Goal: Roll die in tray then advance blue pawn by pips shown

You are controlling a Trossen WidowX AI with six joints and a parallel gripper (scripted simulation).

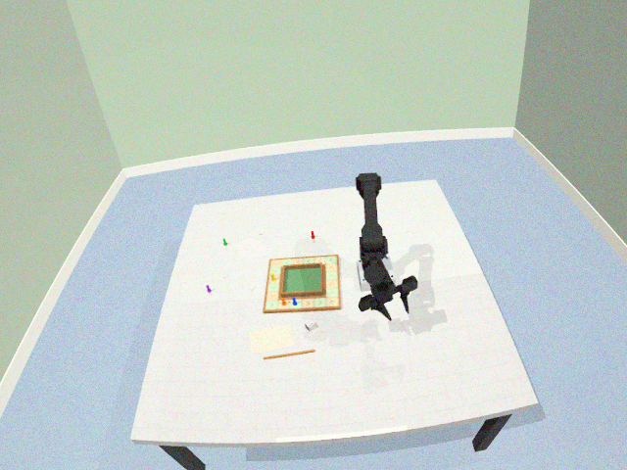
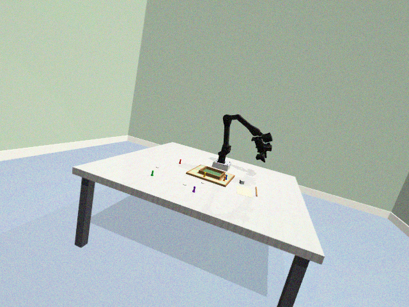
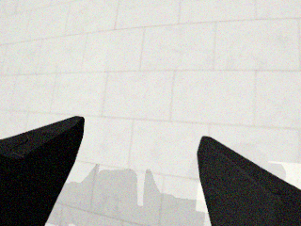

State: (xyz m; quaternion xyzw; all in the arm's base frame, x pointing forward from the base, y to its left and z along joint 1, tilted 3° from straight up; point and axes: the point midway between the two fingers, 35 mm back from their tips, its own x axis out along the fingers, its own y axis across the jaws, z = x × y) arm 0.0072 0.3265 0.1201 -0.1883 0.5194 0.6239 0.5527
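My gripper tip is now 270 mm short of the white die, 150 mm to the left of it and 140 mm above it. Round my gripper tip: pale card: 420 mm ahead, 160 mm below, 120 mm to the right; then blue pawn: 310 mm ahead, 260 mm to the right, 130 mm below; then pencil: 360 mm ahead, 150 mm below, 40 mm to the right.
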